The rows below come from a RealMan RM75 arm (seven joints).
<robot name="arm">
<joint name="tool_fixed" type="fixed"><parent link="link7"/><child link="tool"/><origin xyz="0 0 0"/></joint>
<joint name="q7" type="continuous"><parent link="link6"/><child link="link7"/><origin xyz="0 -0.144 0" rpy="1.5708 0 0"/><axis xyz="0 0 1"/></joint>
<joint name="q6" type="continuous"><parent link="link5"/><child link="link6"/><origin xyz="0 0 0" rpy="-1.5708 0 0"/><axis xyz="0 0 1"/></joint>
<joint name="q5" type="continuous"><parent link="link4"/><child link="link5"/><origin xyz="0 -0.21 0" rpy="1.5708 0 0"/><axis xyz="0 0 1"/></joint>
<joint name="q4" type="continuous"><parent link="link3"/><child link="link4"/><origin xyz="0 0 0" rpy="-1.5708 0 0"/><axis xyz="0 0 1"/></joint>
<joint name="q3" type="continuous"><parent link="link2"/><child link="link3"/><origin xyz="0 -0.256 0" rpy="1.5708 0 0"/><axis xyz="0 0 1"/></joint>
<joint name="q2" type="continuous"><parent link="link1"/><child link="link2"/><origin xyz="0 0 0" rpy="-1.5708 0 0"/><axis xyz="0 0 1"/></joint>
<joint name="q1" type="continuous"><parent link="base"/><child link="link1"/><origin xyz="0 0 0.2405"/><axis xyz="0 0 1"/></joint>
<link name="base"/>
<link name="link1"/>
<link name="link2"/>
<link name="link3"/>
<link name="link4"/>
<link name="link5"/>
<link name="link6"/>
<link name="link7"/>
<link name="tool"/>
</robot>
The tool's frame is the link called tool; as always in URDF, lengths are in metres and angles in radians. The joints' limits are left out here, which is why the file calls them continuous.
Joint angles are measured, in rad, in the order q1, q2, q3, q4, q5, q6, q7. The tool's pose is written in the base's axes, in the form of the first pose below.
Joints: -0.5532 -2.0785 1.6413 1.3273 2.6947 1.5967 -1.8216
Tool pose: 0.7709 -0.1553 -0.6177 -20.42; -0.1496 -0.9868 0.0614 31.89; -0.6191 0.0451 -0.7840 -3.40; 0 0 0 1
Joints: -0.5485 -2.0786 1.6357 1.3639 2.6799 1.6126 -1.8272
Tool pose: 0.7829 -0.1644 -0.6001 -19.70; -0.1533 -0.9857 0.0701 31.80; -0.6030 0.0371 -0.7969 -3.14; 0 0 0 1
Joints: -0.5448 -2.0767 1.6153 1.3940 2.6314 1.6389 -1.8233
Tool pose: 0.8129 -0.1610 -0.5597 -18.89; -0.1562 -0.9861 0.0567 31.53; -0.5611 0.0414 -0.8267 -2.85; 0 0 0 1
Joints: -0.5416 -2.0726 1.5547 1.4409 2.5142 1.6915 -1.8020
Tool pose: 0.8759 -0.1584 -0.4557 -17.24; -0.1657 -0.9859 0.0243 31.07; -0.4531 0.0542 -0.8898 -2.09; 0 0 0 1
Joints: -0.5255 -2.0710 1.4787 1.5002 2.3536 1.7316 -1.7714
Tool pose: 0.9387 -0.1810 -0.2935 -15.12; -0.1880 -0.9822 0.0042 30.49; -0.2890 0.0512 -0.9559 -1.01; 0 0 0 1
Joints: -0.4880 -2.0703 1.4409 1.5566 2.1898 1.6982 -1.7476
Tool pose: 0.9688 -0.2210 -0.1123 -13.09; -0.2194 -0.9753 0.0263 30.04; -0.1153 -0.0008 -0.9933 -0.27; 0 0 0 1
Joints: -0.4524 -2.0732 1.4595 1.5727 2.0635 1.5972 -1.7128
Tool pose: 0.9662 -0.2548 0.0392 -11.47; -0.2569 -0.9645 0.0615 29.94; 0.0222 -0.0695 -0.9973 -0.58; 0 0 0 1
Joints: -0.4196 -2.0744 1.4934 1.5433 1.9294 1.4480 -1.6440
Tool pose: 0.9451 -0.2597 0.1984 -10.27; -0.2853 -0.9517 0.1134 30.41; 0.1594 -0.1638 -0.9735 -1.18; 0 0 0 1
